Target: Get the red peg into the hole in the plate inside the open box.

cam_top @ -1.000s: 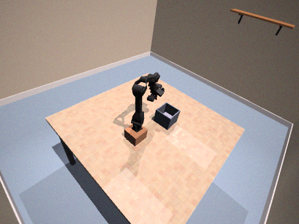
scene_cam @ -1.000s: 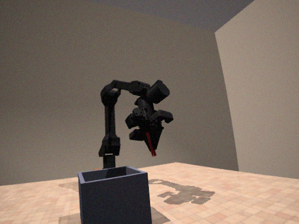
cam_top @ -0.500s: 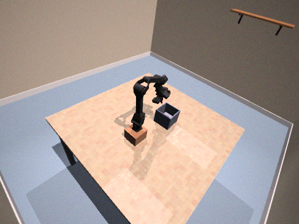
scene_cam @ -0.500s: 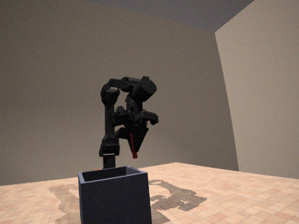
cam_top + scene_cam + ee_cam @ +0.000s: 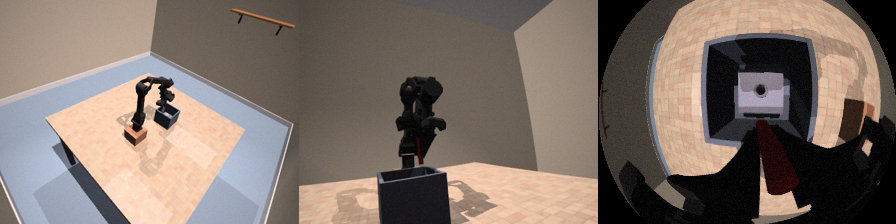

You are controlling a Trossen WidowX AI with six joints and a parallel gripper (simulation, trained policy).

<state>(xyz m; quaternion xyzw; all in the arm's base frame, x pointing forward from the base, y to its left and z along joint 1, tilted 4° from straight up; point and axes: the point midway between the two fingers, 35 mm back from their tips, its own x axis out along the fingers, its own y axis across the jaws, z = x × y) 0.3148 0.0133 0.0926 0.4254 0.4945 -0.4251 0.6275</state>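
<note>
Right now the pale plate is 10 mm ahead of my gripper tip, 40 mm to the right of it and 130 mm below it. Round my gripper tip: red peg: 20 mm above.
</note>
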